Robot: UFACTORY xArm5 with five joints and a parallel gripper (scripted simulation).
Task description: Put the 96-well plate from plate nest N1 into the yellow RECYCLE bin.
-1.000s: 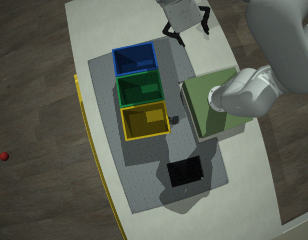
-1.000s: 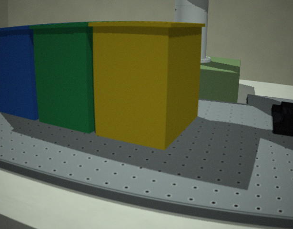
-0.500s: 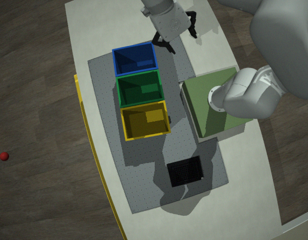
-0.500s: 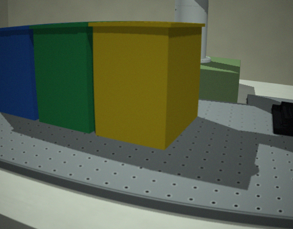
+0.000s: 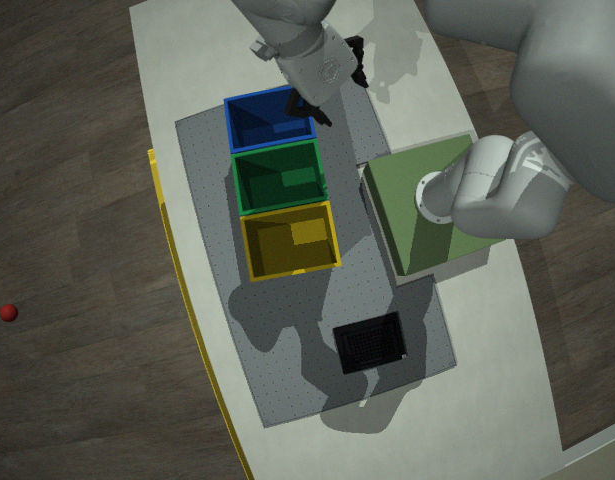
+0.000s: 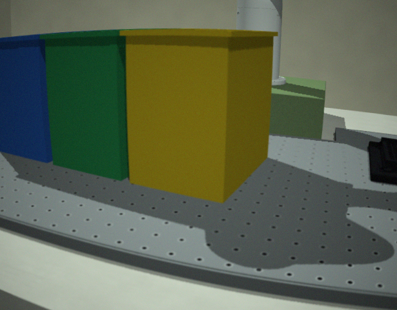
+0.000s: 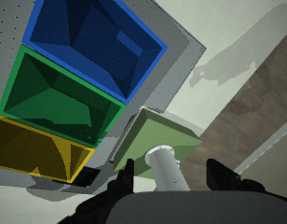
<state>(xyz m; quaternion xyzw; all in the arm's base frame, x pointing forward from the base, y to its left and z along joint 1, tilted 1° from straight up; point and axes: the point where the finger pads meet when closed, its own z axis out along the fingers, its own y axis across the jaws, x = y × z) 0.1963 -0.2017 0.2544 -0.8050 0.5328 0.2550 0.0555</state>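
Right now the black 96-well plate is 470 mm to the left of my hand, 310 mm below it and 80 mm ahead of it. Round my hand: green bin 240 mm below, 140 mm ahead, 40 mm to the left; yellow bin 240 mm below, 180 mm to the left, 170 mm ahead; blue bin 240 mm below, 120 mm ahead, 90 mm to the right.
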